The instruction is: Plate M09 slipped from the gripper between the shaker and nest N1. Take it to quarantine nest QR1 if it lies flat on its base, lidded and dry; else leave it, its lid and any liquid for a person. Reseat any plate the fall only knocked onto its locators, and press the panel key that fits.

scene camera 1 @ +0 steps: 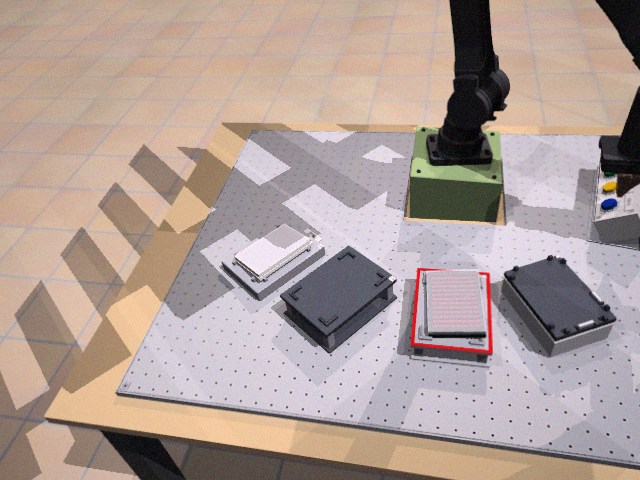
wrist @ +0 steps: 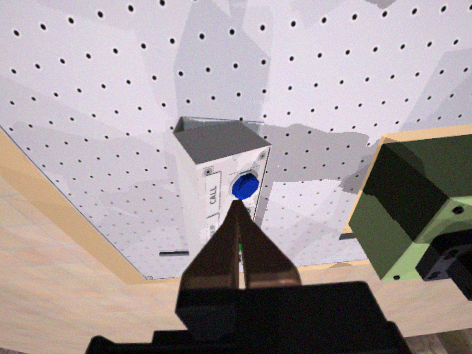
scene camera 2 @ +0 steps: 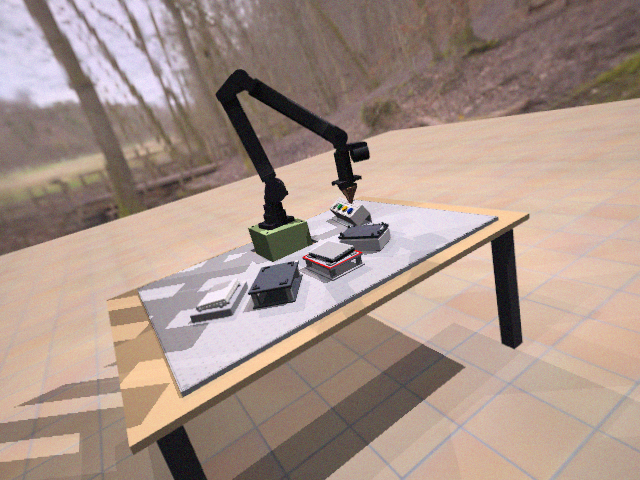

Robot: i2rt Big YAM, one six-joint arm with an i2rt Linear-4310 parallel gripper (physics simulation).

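Pixels of known places: gripper, fingertip midpoint: (scene camera 1: 618,195) (wrist: 237,205) (scene camera 2: 351,203); arm's base at its link origin: (scene camera 1: 458,152) (scene camera 2: 276,224).
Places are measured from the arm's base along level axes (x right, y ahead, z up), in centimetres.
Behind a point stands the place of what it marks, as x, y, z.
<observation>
My gripper (scene camera 2: 351,202) @[-24.9, 16.4, -0.1] (wrist: 237,205) @[-24.9, 16.4, -0.1] is shut and empty. Its tips are over the key panel (scene camera 1: 619,229) @[-25.2, 19.8, -5.2] (scene camera 2: 362,217) @[-25.9, 20.0, -6.1] (wrist: 225,142) @[-24.8, 19.6, -4.4], beside the blue key (scene camera 1: 608,204) @[-23.9, 16.1, -2.4] (scene camera 2: 349,210) @[-23.8, 15.9, -2.6] (wrist: 245,186) @[-24.2, 16.2, -2.3] in the wrist view; contact cannot be told. "CALL" is printed beside that key. A yellow key (scene camera 1: 610,187) @[-25.8, 11.5, -2.4] also shows; the fingers hide part of the panel. A plate with pinkish wells (scene camera 1: 454,302) @[6.0, 35.9, -3.4] (scene camera 2: 330,251) @[7.2, 36.8, -3.5] lies on the red-edged nest (scene camera 1: 450,348) @[7.6, 43.2, -5.4], offset from its corner locators. A white-topped plate (scene camera 1: 273,250) @[37.0, 20.1, -5.0] (scene camera 2: 219,295) @[38.7, 22.4, -5.0] rests on a low grey base (scene camera 1: 292,273) @[33.6, 23.4, -8.1]. Plate names are unreadable.
A dark raised nest (scene camera 1: 338,294) @[24.6, 32.5, -4.1] (scene camera 2: 273,276) @[25.1, 30.9, -4.2] with corner locators stands between the two plates. A grey box with a black pegged top (scene camera 1: 560,299) @[-10.3, 35.9, -3.9] (scene camera 2: 364,230) @[-10.3, 35.2, -3.9] stands between the red-edged nest and the panel. The green arm base (scene camera 1: 454,198) @[1.7, 8.6, -4.9] (scene camera 2: 281,240) @[5.1, 8.1, -3.9] (wrist: 380,245) @[-8.9, -2.1, -3.5] is at the back.
</observation>
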